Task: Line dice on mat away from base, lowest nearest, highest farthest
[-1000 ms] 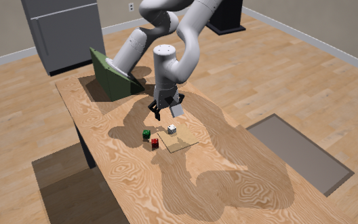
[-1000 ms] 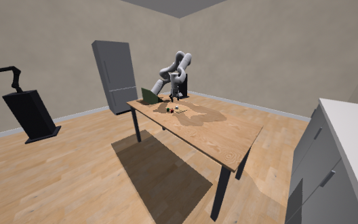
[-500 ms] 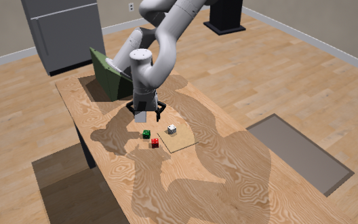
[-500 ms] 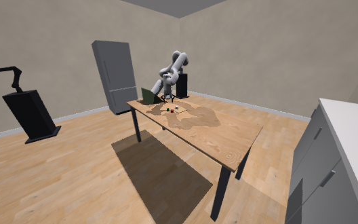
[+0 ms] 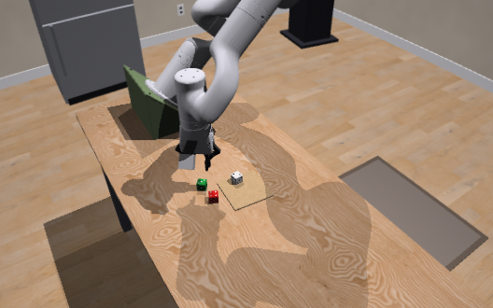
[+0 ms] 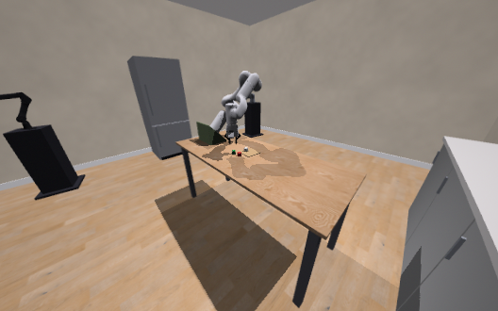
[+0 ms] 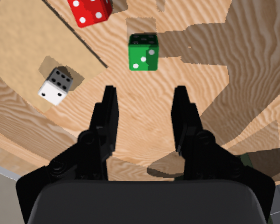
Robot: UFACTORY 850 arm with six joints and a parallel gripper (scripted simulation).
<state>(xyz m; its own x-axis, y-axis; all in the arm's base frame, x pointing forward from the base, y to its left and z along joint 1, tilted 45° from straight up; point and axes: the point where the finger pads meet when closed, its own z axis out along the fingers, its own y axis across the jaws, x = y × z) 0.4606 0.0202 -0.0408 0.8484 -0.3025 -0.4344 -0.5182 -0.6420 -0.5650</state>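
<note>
The green die is 9 cm below my hand. The rest, counted from my hand: tan mat 12 cm to the left, 10 cm below, 7 cm ahead; then red die 9 cm below, 7 cm ahead, 1 cm to the left; then white die 12 cm to the left, 9 cm below, 3 cm ahead.
</note>
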